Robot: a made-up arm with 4 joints.
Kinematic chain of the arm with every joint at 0, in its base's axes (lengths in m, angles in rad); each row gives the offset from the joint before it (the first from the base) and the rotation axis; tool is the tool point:
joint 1: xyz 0 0 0.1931 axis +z
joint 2: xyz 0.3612 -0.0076 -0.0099 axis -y
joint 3: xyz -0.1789 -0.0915 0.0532 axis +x
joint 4: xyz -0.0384 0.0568 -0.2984 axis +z
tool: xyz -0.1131 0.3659 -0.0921
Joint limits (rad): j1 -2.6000..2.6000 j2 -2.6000..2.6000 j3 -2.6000..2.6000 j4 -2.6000..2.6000
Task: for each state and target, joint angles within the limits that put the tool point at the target. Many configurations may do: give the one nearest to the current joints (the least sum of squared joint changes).
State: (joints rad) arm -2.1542 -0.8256 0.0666 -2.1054
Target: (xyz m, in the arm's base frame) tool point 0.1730 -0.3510 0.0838
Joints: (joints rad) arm -2.1705 -1.3950 0.4025 -1.1414
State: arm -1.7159 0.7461 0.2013 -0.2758
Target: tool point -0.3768 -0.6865 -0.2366
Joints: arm -2.1529 1.3466 -0.5465 -0.0390
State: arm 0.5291 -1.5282 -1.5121 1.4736
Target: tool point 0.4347 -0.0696 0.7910
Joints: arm 0.9911 -1.6152 -1.0758 1.1944
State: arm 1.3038 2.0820 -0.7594 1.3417
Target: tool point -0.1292 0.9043 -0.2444
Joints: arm 1.8384 1.9260 -0.3877 1.0444
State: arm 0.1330 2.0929 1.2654 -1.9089
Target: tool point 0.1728 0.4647 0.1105
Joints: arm 0.1866 2.3422 0.9693 -0.9721
